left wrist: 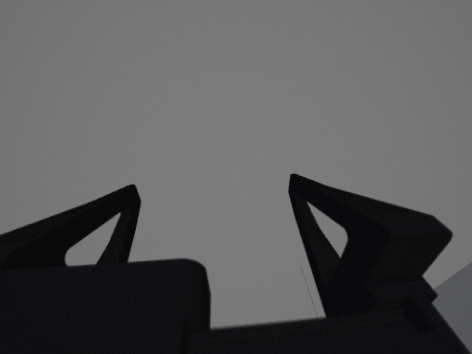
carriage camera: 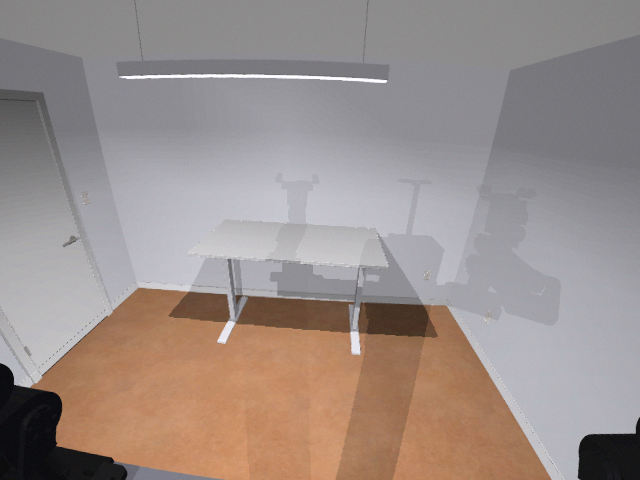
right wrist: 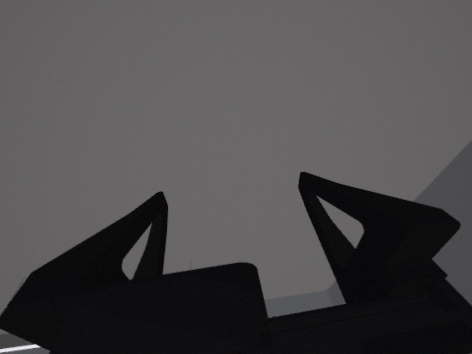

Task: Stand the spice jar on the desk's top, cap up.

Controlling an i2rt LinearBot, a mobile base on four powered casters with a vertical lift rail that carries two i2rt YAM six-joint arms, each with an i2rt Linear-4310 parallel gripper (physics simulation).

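Places are measured from the left arm's base along level axes (x ahead, y left, z up), in centimetres.
Where they show: left gripper, fingertip midpoint: (left wrist: 214,187); right gripper, fingertip midpoint: (right wrist: 233,188).
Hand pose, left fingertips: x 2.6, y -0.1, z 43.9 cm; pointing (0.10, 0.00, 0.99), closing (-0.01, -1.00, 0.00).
After its pixels a point has its place.
A white desk (carriage camera: 330,246) @[y -35.9, x 185.2, z -51.9 cm] with two legs stands against the far wall, near the middle of the carriage view. No spice jar shows in any of the three views. My left gripper (left wrist: 214,187) @[y -0.1, x 2.6, z 43.9 cm] is open and empty, pointing up at the ceiling in the left wrist view. My right gripper (right wrist: 233,188) @[y -67.3, x 3.1, z 44.2 cm] is open and empty, also against the ceiling in the right wrist view. In the carriage view, parts of both arms show at the bottom corners, far from the desk; the fingers are out of that view.
A door (carriage camera: 31,232) @[y 192.8, x 142.6, z -36.0 cm] with a lever handle is in the left wall. A long lamp (carriage camera: 253,69) @[y 2.7, x 115.7, z 63.0 cm] hangs from the ceiling. The orange-brown floor (carriage camera: 180,392) @[y 71.7, x 108.1, z -146.9 cm] lies before the desk. Robot shadows fall on the far and right walls, the desk and the floor.
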